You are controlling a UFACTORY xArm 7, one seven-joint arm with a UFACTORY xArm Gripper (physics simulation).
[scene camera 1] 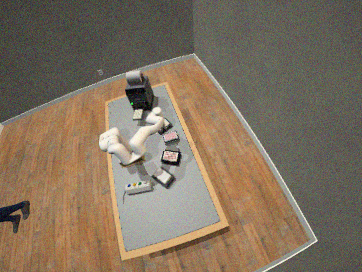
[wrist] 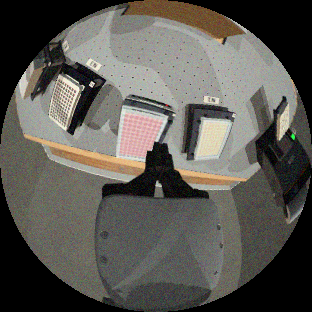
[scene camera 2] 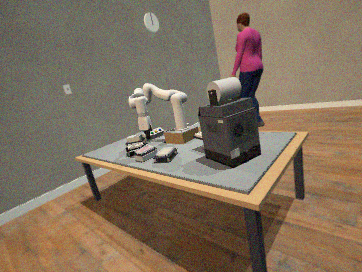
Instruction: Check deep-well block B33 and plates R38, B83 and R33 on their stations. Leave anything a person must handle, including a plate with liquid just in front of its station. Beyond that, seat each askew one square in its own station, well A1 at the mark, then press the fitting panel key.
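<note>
My gripper (wrist: 157, 150) (scene camera 2: 147, 135) is shut and empty; in the wrist view its tips overlap the near right edge of the pink plate (wrist: 137, 131) (scene camera 1: 171, 136) (scene camera 2: 145, 150), which lies on a grey station. A pale yellow plate (wrist: 212, 139) (scene camera 2: 166, 153) lies on the dark station to the right, mostly behind the arm in scene camera 1. A plate with reddish wells (wrist: 65, 102) (scene camera 1: 171, 156) lies in a black station to the left. A pale block (scene camera 1: 163, 176) is at the farthest left station, cut small in the wrist view. Plate names and exact seating cannot be read.
A dark machine (scene camera 1: 140, 96) (scene camera 2: 231, 132) (wrist: 285, 167) with a green light has a light plate (scene camera 1: 138, 114) (wrist: 283, 119) at its front. The button panel (scene camera 1: 138, 187) (scene camera 2: 157, 132) stands near the arm's base. A person in pink (scene camera 2: 249, 52) is behind the table.
</note>
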